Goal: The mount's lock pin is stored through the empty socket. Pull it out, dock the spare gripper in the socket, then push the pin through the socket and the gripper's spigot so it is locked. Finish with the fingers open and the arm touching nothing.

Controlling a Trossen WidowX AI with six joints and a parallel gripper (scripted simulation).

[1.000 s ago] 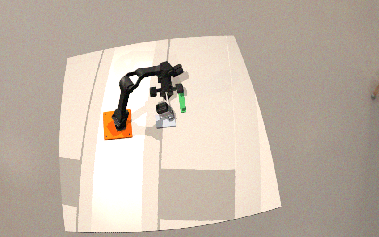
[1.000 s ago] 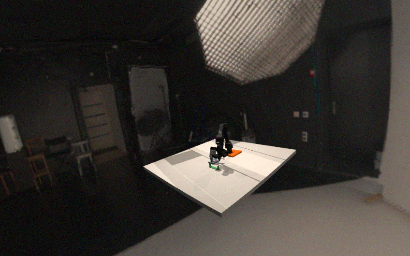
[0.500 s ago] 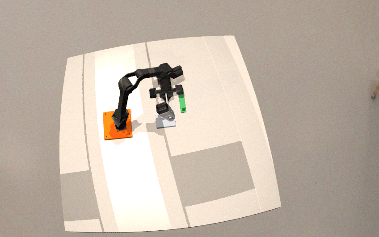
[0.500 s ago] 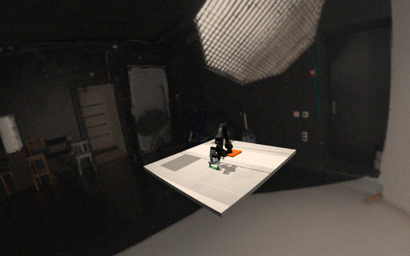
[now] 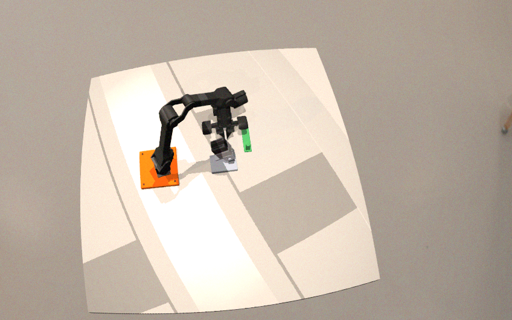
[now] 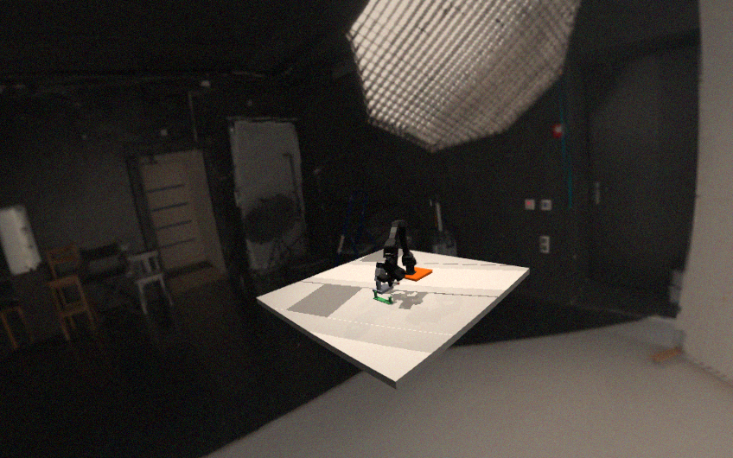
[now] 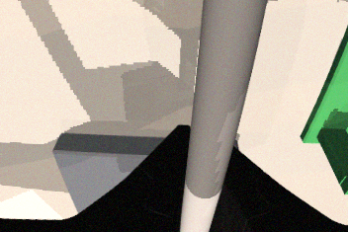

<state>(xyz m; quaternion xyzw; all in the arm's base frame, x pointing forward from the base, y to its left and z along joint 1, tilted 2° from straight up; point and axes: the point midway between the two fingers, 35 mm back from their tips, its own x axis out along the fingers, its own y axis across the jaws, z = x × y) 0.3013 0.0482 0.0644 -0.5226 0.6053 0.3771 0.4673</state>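
Now: gripper tip 30 mm past the grey mount and 80 mm to the left of it. From my gripper tip the other things lie so: green holder 90 mm ahead, 10 mm to the left, 20 mm below; then spare gripper 40 mm behind, 80 mm to the right, 70 mm above.
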